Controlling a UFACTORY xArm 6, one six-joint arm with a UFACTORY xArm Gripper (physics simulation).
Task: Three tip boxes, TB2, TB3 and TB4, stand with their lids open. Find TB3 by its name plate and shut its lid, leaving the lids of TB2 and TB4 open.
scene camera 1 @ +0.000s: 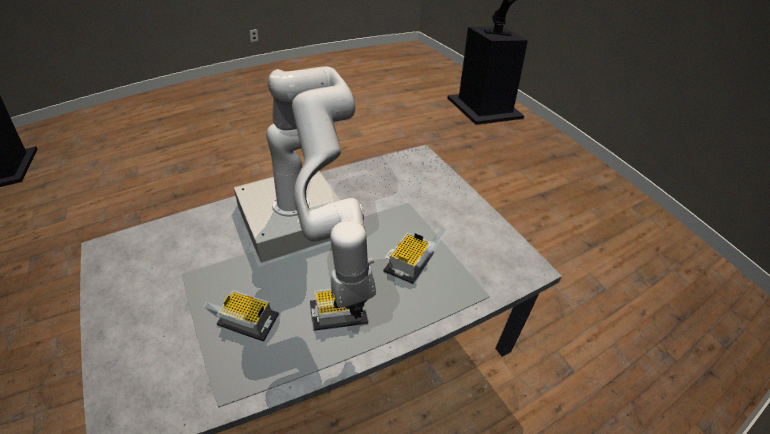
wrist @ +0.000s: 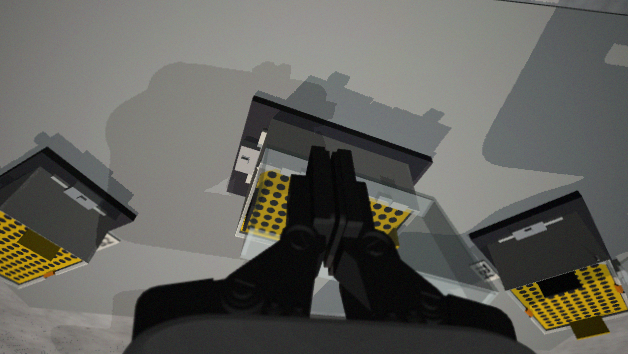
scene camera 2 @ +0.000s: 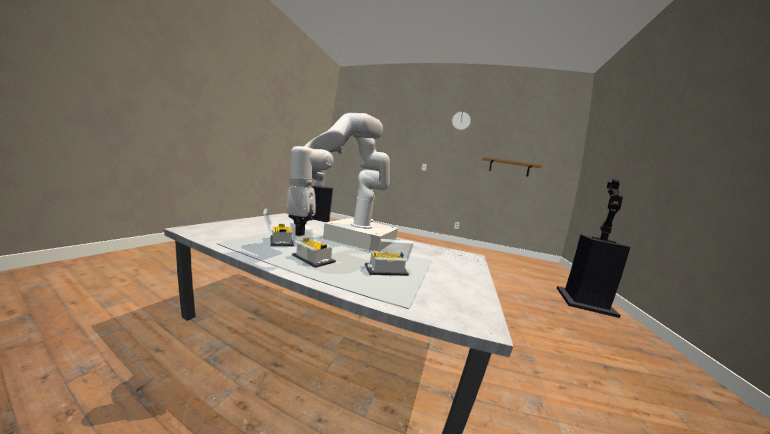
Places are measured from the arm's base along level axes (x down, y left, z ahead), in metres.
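Pixels of known places: gripper, fingertip midpoint: (scene camera 1: 356, 313) (wrist: 324, 173) (scene camera 2: 300, 235); arm's base at its link origin: (scene camera 1: 290, 204) (scene camera 2: 361, 226).
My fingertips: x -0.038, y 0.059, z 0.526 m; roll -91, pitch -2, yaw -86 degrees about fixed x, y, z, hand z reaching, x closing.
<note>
For each thing: its top centre in the pictures, then the offset to it from my fingertips. "pt": a spot on its surface instead. Level surfaces: height alone.
- middle tip box at a spot on its surface: (wrist: 270, 200) pt dx -0.003, dy +0.021, dz -0.019 m
- clear lid at a spot on its surface: (wrist: 445, 250) pt dx -0.004, dy -0.072, dz -0.034 m
- TB4 at its top centre: (wrist: 579, 316) (scene camera 1: 242, 304) (scene camera 2: 282, 226) dx +0.044, dy -0.282, dz -0.157 m
- right box there at its top centre: (scene camera 1: 411, 245) (scene camera 2: 388, 252) dx +0.044, dy +0.254, dz -0.223 m
- grey mat at its surface level: dx +0.118 m
- table at its surface level: dx +0.122 m
The middle tip box (scene camera 1: 325, 299) (scene camera 2: 314, 253) (wrist: 270, 200), with a yellow rack, lies under my gripper (scene camera 1: 356, 312) (scene camera 2: 300, 232) (wrist: 324, 173). The gripper is shut and empty, low over this box; contact with its lid is unclear. The clear lid (wrist: 445, 250) is open, and the box's name plate is hidden. TB4 (scene camera 1: 245, 308) (scene camera 2: 281, 233) (wrist: 575, 295) is the left box in scene camera 1, its lid (scene camera 1: 211, 308) open. The right box there (scene camera 1: 411, 249) (scene camera 2: 389, 261) (wrist: 42, 250) also has its lid (scene camera 1: 437, 238) open; its plate (wrist: 109, 242) is unreadable.
The boxes stand on black bases on a grey mat (scene camera 1: 231, 377) on the table (scene camera 1: 124, 323). The robot's pale base block (scene camera 1: 253, 207) stands behind the mat. The arm hides part of the middle box in scene camera 1.
</note>
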